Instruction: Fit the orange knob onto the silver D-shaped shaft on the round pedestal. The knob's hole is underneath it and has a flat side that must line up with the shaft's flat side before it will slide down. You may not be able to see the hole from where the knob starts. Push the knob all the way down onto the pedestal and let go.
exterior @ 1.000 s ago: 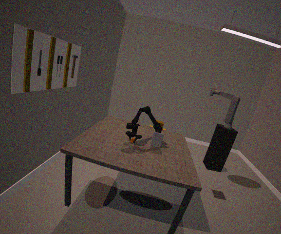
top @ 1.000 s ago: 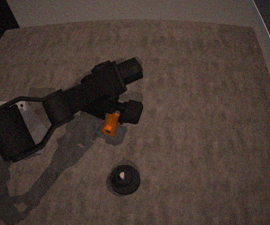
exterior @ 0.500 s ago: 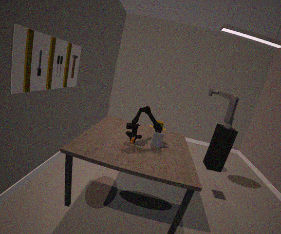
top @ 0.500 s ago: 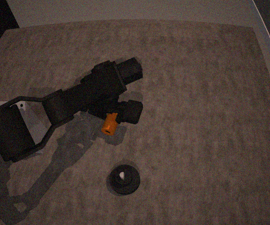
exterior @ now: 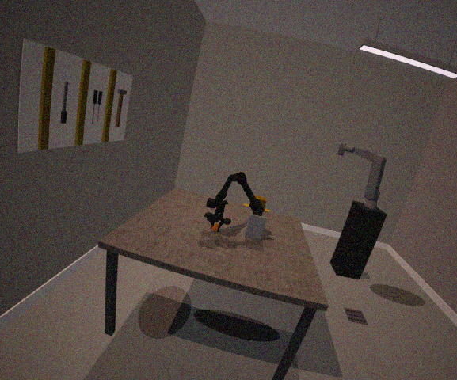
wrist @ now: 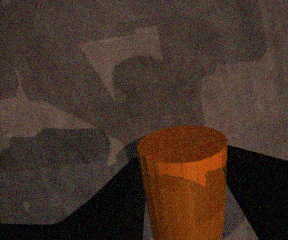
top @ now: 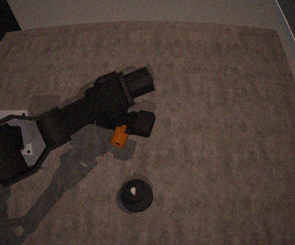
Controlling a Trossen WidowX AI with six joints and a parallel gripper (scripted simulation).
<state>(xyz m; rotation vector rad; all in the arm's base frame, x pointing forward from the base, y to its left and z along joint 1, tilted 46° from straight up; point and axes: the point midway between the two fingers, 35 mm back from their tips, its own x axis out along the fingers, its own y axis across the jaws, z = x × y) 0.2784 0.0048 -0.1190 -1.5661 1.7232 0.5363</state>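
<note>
My gripper tip is 18 cm to the left of the D-shaft pedestal, 5 cm short of it and 2 cm below it. Round my gripper tip: orange knob 1 cm above.
</note>
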